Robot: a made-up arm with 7 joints. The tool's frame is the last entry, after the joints. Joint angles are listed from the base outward. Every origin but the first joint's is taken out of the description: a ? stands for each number. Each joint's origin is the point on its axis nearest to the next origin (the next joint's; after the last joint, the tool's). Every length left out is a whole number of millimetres.
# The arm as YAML. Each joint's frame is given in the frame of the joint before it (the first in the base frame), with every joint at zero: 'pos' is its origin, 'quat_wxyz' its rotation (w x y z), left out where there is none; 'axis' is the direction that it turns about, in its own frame. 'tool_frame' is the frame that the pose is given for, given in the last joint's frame.
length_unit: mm
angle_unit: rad
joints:
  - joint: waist
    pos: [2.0, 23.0, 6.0]
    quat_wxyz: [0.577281, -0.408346, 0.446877, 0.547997]
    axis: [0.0, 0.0, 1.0]
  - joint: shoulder
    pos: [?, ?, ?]
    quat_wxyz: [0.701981, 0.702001, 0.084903, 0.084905]
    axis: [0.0, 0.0, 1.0]
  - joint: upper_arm
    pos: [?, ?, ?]
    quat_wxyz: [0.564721, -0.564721, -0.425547, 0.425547]
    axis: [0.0, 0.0, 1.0]
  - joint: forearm
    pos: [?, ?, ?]
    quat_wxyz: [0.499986, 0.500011, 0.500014, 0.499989]
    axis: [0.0, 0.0, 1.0]
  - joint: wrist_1
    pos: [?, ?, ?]
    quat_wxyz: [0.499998, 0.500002, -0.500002, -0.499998]
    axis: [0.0, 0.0, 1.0]
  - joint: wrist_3
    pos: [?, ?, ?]
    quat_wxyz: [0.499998, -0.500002, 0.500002, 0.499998]
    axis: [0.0, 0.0, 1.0]
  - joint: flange
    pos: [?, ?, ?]
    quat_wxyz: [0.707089, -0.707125, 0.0, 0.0]
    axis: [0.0, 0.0, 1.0]
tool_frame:
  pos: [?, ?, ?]
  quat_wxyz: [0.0, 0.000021, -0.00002, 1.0]
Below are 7 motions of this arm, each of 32 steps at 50 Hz.
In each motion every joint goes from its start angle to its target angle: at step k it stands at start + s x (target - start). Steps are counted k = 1, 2, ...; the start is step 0. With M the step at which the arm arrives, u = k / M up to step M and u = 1 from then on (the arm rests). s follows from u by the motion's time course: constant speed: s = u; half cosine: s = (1 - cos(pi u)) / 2; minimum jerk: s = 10 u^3 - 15 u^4 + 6 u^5.
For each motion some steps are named. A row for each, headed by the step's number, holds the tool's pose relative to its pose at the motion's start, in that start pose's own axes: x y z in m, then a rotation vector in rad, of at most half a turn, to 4 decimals.
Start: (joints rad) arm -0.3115 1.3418 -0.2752 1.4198 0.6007 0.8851 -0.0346
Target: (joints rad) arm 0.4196 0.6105 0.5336 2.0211 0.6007 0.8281 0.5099
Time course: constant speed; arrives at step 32
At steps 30, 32:
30: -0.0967 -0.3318 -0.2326 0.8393 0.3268 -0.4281
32: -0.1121 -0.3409 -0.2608 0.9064 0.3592 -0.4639

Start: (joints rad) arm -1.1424 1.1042 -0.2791 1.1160 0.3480 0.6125 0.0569
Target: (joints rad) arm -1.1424 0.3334 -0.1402 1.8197 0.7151 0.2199 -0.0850
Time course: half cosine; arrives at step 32
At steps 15, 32:
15: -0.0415 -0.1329 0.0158 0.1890 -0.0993 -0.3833
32: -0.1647 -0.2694 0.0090 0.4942 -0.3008 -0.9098

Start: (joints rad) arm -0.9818 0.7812 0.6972 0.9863 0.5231 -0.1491 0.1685
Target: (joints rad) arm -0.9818 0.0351 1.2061 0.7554 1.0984 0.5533 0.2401
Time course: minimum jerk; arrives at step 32
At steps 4, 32:
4: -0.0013 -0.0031 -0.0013 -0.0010 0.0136 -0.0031
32: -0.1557 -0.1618 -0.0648 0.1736 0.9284 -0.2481

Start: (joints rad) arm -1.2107 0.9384 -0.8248 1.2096 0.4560 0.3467 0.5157
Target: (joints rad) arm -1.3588 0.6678 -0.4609 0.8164 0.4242 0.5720 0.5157
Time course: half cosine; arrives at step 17
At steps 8, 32:
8: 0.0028 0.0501 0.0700 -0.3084 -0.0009 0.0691
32: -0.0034 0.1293 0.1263 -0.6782 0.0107 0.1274

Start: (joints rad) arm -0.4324 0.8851 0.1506 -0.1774 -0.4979 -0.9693 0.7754
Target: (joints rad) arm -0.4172 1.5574 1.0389 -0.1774 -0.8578 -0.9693 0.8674
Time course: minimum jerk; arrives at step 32
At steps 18, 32:
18: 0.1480 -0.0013 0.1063 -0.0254 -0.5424 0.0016
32: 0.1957 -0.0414 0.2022 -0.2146 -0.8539 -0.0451

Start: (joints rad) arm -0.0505 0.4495 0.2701 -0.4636 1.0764 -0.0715 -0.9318
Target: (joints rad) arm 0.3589 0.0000 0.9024 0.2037 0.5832 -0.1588 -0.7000
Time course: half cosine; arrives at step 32
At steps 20, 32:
20: -0.0361 -0.1928 -0.0920 -0.8792 0.2549 -0.2019
32: -0.1033 -0.2895 -0.0869 -1.2723 0.4944 -0.2041

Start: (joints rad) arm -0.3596 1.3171 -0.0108 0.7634 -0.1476 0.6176 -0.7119
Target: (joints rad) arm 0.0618 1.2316 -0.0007 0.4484 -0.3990 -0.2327 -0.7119
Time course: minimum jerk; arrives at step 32
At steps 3, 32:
3: 0.0004 -0.0005 0.0001 0.0049 -0.0043 -0.0022
32: 0.0275 -0.0892 -0.0147 0.4990 -0.6673 -0.3686

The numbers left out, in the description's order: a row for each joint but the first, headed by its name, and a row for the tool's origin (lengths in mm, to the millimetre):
shoulder: 9.0 1.0 0.0
upper_arm: 189.0 -49.0 0.0
forearm: 2.0 -23.0 0.0
wrist_1: -179.0 -14.0 0.0
wrist_3: 0.0 0.0 0.0
flange: -53.0 0.0 0.0
tool: 0.0 0.0 0.0

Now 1 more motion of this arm.
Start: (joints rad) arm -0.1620 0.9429 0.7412 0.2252 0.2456 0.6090 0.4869
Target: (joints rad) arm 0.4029 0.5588 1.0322 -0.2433 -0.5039 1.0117 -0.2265
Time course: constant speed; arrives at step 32
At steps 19, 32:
19: -0.0455 0.0146 -0.0801 -0.1946 0.3913 -0.6766
32: -0.0786 0.0484 -0.1222 -0.3886 0.6091 -1.0912

